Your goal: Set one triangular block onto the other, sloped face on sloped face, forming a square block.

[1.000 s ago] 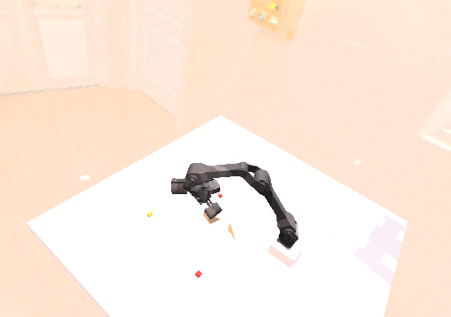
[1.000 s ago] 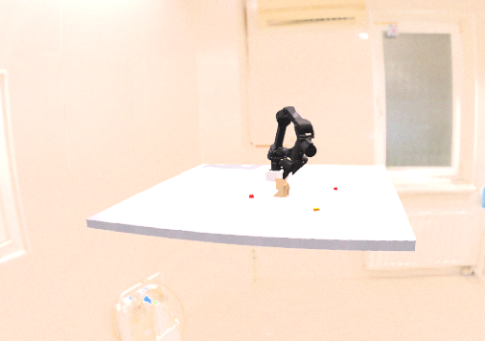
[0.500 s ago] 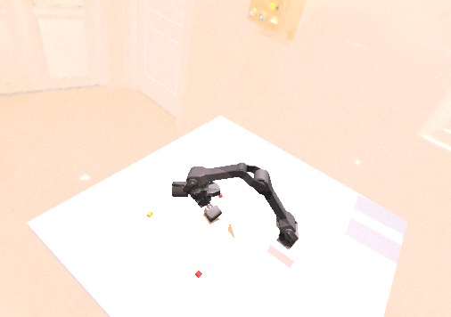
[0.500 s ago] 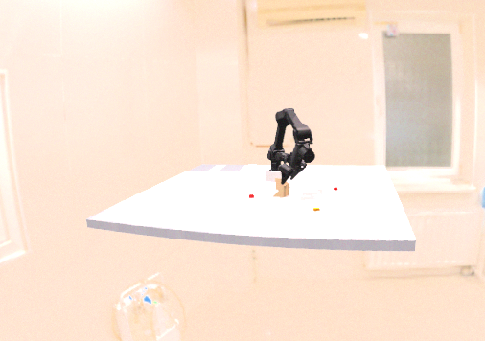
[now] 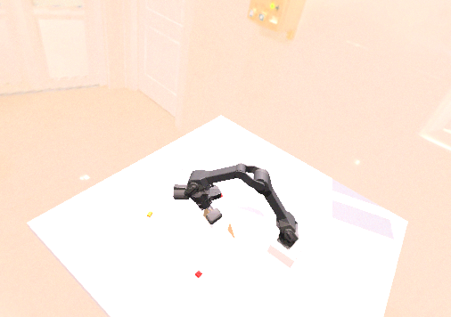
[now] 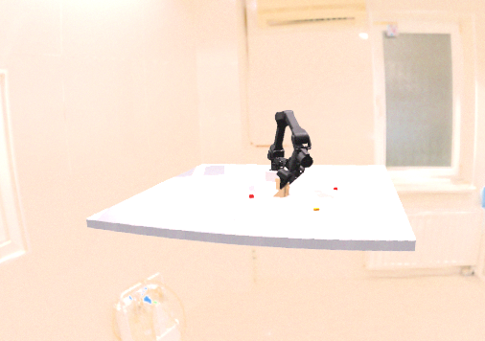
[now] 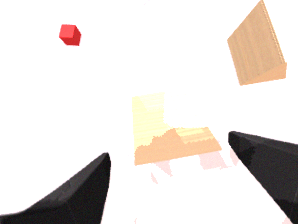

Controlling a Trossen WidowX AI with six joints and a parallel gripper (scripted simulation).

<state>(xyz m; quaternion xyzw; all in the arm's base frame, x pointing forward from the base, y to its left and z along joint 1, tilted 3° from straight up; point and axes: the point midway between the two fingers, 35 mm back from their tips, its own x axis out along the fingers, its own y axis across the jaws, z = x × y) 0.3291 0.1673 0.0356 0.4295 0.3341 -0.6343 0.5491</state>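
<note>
Right now my gripper tip is 150 mm to the left of the small red cube, 60 mm short of it and 40 mm above it. Round my gripper tip: small yellow cube: 190 mm to the left, 180 mm ahead, 40 mm below.
</note>
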